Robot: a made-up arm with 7 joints. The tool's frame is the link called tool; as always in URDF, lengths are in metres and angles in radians. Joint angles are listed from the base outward. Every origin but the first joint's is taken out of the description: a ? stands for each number. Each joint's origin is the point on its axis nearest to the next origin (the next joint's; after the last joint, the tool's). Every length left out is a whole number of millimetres.
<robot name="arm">
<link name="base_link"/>
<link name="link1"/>
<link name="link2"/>
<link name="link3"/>
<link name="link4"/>
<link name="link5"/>
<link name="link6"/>
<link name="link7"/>
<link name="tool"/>
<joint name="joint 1" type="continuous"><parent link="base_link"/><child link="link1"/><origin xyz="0 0 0.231"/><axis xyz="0 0 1"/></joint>
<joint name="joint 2" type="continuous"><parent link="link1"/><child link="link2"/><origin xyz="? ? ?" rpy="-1.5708 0 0"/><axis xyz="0 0 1"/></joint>
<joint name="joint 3" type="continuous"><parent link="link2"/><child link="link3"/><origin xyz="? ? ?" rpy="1.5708 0 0"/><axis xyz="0 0 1"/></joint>
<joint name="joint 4" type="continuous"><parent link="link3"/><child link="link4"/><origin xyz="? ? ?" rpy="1.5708 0 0"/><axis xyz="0 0 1"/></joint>
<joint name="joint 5" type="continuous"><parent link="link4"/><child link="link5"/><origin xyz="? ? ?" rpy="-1.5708 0 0"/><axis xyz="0 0 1"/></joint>
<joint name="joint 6" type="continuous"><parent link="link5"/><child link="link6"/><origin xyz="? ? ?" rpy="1.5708 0 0"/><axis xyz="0 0 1"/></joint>
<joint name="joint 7" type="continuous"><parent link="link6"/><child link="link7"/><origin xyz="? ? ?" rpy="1.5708 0 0"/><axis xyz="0 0 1"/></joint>
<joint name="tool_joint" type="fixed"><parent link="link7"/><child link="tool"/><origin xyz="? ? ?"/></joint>
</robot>
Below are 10 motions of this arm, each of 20 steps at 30 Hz.
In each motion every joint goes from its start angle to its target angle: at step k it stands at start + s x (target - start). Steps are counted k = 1, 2, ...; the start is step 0. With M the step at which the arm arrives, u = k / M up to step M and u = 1 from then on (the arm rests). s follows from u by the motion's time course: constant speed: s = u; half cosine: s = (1 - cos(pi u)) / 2; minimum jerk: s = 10 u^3 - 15 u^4 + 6 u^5.
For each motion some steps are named. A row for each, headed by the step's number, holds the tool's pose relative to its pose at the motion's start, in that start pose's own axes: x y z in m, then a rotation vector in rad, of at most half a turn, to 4 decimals.
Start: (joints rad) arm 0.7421 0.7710 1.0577 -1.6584 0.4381 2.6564 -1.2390
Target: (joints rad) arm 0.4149 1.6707 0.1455 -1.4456 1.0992 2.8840 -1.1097
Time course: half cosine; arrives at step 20
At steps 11, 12, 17, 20:
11: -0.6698 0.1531 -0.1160 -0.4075 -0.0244 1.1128
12: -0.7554 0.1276 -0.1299 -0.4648 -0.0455 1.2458
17: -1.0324 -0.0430 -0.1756 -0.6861 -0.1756 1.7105
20: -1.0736 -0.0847 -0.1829 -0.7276 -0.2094 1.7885

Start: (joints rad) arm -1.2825 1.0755 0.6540 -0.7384 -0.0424 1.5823 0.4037
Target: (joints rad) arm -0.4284 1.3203 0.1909 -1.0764 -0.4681 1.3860 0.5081
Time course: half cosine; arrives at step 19
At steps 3, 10, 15, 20:
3: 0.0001 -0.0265 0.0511 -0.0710 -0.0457 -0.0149
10: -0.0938 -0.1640 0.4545 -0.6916 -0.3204 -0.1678
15: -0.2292 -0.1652 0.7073 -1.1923 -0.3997 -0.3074
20: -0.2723 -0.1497 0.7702 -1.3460 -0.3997 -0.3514

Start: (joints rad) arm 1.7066 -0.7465 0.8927 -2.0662 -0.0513 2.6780 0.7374
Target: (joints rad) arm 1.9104 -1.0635 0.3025 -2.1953 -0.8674 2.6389 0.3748
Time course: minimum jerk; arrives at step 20
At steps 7, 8, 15, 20:
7: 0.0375 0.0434 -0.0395 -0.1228 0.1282 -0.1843
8: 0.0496 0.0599 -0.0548 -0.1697 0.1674 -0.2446
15: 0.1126 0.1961 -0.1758 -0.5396 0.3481 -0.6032
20: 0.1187 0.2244 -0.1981 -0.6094 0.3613 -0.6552

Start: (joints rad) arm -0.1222 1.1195 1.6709 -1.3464 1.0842 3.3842 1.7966
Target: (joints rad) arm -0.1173 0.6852 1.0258 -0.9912 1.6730 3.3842 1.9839
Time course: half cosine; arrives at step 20
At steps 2, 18, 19, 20:
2: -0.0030 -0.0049 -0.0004 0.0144 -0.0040 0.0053
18: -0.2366 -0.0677 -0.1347 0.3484 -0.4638 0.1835
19: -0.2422 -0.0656 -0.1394 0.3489 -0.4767 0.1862
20: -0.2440 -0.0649 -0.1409 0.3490 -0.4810 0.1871

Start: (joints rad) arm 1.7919 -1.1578 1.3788 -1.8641 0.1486 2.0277 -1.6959
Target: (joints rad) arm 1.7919 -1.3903 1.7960 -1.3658 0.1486 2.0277 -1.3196
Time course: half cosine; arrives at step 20
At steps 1, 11, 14, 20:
1: 0.0026 0.0006 -0.0018 -0.0029 -0.0011 -0.0009
11: 0.2647 -0.0033 -0.1507 -0.2586 -0.0412 -0.0921
14: 0.3656 -0.0326 -0.1938 -0.3433 -0.0241 -0.1307
20: 0.4583 -0.0733 -0.2281 -0.4147 0.0077 -0.1687

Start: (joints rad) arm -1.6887 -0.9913 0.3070 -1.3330 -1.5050 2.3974 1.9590
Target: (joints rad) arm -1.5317 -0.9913 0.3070 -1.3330 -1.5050 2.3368 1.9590
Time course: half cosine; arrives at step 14
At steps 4, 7, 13, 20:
4: 0.0087 0.0012 -0.0001 -0.0057 -0.0120 0.0242
7: 0.0229 0.0036 0.0000 -0.0154 -0.0324 0.0639
13: 0.0449 0.0085 0.0009 -0.0311 -0.0657 0.1251
20: 0.0455 0.0087 0.0010 -0.0315 -0.0665 0.1267

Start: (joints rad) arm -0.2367 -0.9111 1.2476 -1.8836 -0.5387 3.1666 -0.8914
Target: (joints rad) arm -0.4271 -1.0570 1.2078 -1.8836 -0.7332 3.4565 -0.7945
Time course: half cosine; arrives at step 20
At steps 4, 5, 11, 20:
4: -0.0046 -0.0060 0.0034 -0.0142 -0.0022 -0.0221
5: -0.0071 -0.0093 0.0051 -0.0213 -0.0030 -0.0341
11: -0.0281 -0.0379 0.0191 -0.0695 0.0026 -0.1392
20: -0.0493 -0.0674 0.0310 -0.0935 0.0278 -0.2449

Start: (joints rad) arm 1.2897 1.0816 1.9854 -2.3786 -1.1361 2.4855 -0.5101
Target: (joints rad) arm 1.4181 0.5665 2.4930 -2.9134 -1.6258 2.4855 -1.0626
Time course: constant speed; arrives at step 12
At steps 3, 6, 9, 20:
3: 0.1043 -0.1292 0.0278 0.0220 -0.0652 -0.5006
6: 0.1594 -0.2808 0.0551 0.0601 -0.1138 -1.0069
9: 0.1611 -0.4377 0.0755 0.1142 -0.1407 -1.5172
20: 0.1120 -0.5819 0.0835 0.1850 -0.1391 -2.0292

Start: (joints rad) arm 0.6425 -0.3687 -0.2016 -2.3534 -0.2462 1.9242 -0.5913
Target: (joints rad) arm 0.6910 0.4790 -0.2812 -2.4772 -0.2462 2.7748 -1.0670
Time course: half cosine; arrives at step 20
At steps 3, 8, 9, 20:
3: 0.0117 0.0017 0.0289 0.0015 -0.0062 -0.0329
8: 0.0514 -0.0028 0.1879 0.0130 -0.0384 -0.2079
9: 0.0553 -0.0076 0.2299 0.0169 -0.0465 -0.2536
20: -0.0019 -0.0824 0.5235 0.0558 -0.1036 -0.5994

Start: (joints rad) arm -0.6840 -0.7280 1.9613 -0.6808 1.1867 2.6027 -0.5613
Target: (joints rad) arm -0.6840 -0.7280 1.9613 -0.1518 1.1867 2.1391 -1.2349
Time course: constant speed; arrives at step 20
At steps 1, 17, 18, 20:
1: 0.0105 -0.0110 -0.0049 0.0248 0.0003 -0.0465
17: 0.1407 -0.1961 -0.1276 0.3796 0.0887 -0.8456
18: 0.1461 -0.2078 -0.1378 0.3989 0.0989 -0.8983
20: 0.1558 -0.2311 -0.1590 0.4362 0.1205 -1.0045

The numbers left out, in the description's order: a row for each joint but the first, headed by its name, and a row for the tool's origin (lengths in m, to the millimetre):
joint 2: 0 0 0
joint 3: 0 -0.326 0
joint 4: 0.112 0 0
joint 5: -0.123 0.571 0
joint 6: 0 0 0
joint 7: 0.073 0 0
tool: 0 0 0

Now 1 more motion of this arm.
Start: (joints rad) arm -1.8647 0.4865 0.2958 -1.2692 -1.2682 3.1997 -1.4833
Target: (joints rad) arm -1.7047 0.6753 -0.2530 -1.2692 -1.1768 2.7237 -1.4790
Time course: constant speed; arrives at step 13
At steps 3, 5, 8, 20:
3: 0.0127 -0.0671 0.0268 0.2085 -0.0011 -0.0130
5: 0.0207 -0.1122 0.0407 0.3465 -0.0040 -0.0268
8: 0.0310 -0.1794 0.0556 0.5517 -0.0132 -0.0550
20: 0.0406 -0.2874 0.0645 0.8866 -0.0459 -0.1202

